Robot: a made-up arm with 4 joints.
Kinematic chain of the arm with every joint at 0, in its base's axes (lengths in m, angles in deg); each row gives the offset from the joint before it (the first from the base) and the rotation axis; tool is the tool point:
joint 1: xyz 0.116 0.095 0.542 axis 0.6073 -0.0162 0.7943
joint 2: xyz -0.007 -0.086 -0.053 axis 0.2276 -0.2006 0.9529
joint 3: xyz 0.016 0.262 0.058 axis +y
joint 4: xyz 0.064 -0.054 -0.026 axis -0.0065 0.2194 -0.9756
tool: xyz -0.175 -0.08 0
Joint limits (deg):
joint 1: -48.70..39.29
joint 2: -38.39..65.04
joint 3: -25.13..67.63
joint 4: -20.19..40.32
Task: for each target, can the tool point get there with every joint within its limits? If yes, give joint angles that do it. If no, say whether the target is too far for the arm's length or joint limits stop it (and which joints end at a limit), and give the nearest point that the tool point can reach.
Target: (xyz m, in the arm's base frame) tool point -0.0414 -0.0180 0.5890
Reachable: yes | joints 12.45 47.87 43.74 3.40
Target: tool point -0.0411 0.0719 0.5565
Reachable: yes | joints 3.03 26.26 17.93 1.64
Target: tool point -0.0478 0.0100 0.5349
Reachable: yes | joints 27.22 32.72 12.09 9.03
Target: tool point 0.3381 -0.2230 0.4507
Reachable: no: joint limits stop it (at a limit: joint 1, joint 2, joint 4) | nearest point 0.0974 -0.0711 0.5121 | short by 0.291 m
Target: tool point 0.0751 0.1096 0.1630
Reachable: no: joint limits stop it (at a limit: joint 1, joint 3) | nearest point 0.1471 0.1684 0.4172 | short by 0.271 m
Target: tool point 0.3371 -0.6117 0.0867
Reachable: no: too far | nearest point 0.0431 -0.0922 0.4729 | short by 0.711 m
